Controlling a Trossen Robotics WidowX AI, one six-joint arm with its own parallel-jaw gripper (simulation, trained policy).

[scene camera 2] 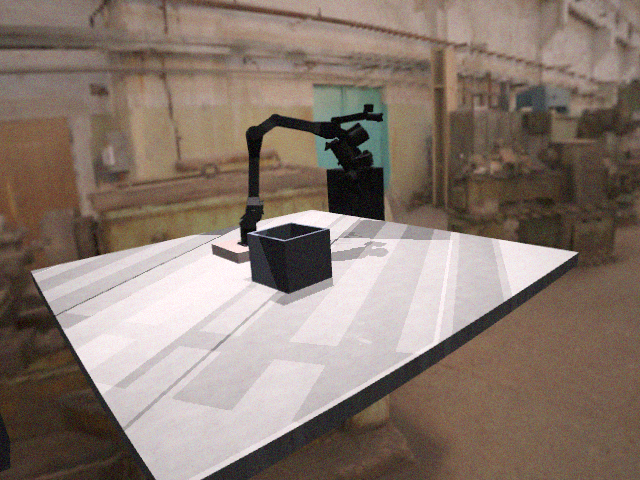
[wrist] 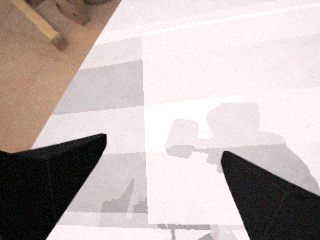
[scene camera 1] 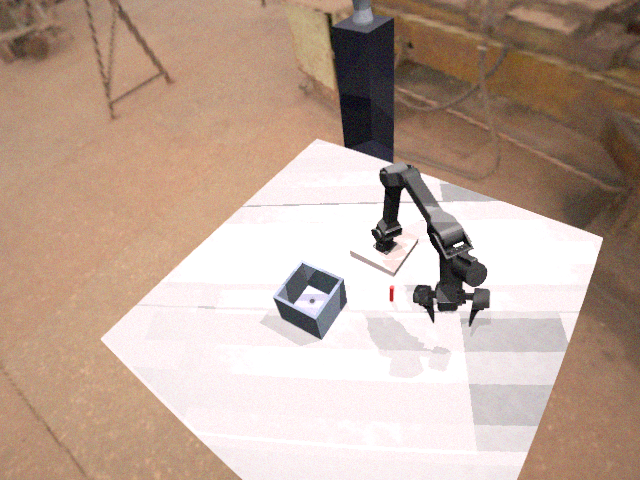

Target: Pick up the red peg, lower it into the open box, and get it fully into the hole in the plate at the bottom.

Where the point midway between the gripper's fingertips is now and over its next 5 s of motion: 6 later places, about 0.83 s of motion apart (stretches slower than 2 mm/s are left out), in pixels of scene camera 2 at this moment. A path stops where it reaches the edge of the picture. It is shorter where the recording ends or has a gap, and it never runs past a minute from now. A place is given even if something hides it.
My gripper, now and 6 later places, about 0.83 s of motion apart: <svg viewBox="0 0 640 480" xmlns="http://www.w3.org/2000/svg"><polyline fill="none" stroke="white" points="368,193 336,207 307,224 306,242 318,228 311,201 293,206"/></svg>
